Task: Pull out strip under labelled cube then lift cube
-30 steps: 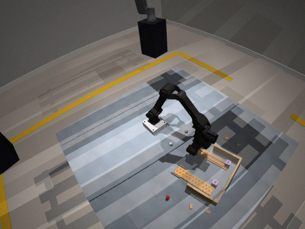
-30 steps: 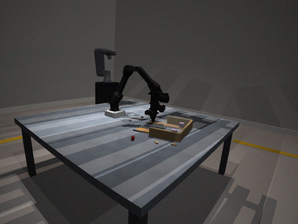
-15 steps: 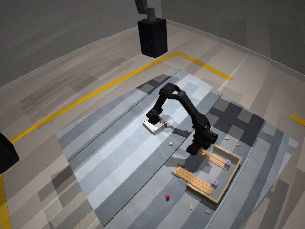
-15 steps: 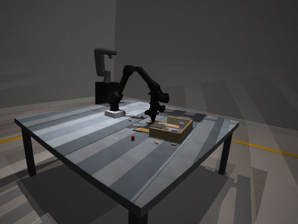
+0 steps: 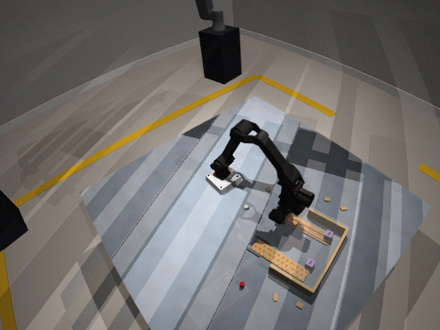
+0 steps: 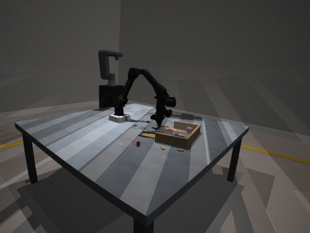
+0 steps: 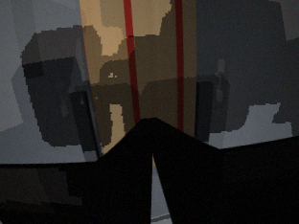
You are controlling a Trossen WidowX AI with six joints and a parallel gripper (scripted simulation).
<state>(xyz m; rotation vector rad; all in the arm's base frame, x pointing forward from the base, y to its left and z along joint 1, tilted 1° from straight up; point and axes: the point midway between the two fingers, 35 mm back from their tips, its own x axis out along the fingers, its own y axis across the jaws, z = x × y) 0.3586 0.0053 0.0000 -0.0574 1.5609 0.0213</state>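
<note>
Right now my gripper tip is 100 mm short of the strip and 10 mm to the right of it. Round my gripper tip: red piece: 60 mm ahead, 360 mm to the right, 10 mm above.
</note>
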